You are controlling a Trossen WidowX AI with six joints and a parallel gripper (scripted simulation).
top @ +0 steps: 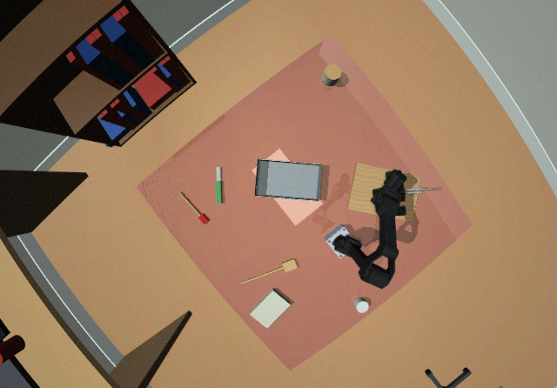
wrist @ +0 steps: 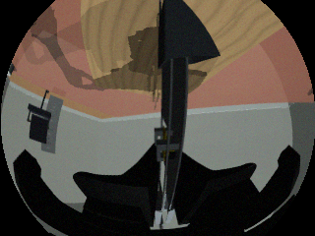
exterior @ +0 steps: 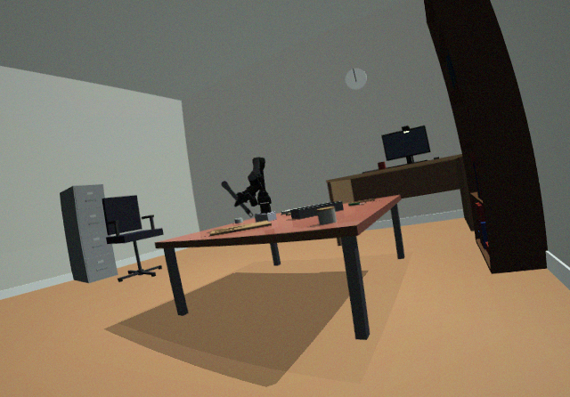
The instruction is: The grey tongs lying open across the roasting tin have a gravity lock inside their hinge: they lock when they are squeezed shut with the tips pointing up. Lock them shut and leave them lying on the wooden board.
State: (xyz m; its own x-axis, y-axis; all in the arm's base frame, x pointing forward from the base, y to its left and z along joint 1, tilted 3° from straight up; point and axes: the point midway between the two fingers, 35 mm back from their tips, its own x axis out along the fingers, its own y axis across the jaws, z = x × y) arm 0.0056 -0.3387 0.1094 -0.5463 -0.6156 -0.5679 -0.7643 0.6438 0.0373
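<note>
Right now the wooden board is 140 mm below my gripper tip and 20 mm to the left of it. The rest, counted from my gripper tip: green-handled tool (630 mm ahead, 580 mm to the left, 140 mm below); grey roasting tin (400 mm ahead, 330 mm to the left, 120 mm below); cork-topped jar (610 mm ahead, 190 mm to the right, 110 mm below).
</note>
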